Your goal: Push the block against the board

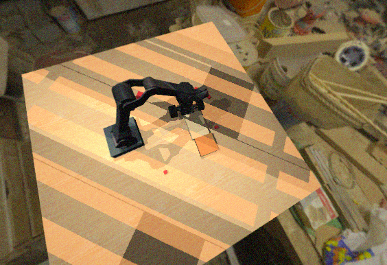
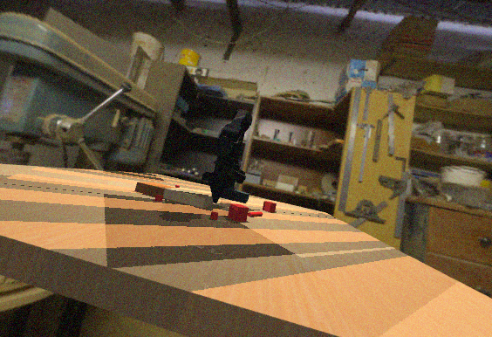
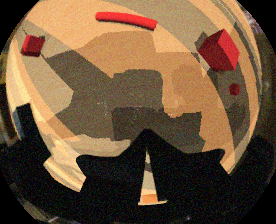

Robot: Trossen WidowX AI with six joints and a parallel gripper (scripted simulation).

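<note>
My gripper tip is now 2 cm short of the pale board and 9 cm to the left of it. Also, from my gripper tip: brown square block: 3 cm ahead, 21 cm to the right; thin red strip: 1 cm behind, 15 cm to the left, 1 cm below.
</note>
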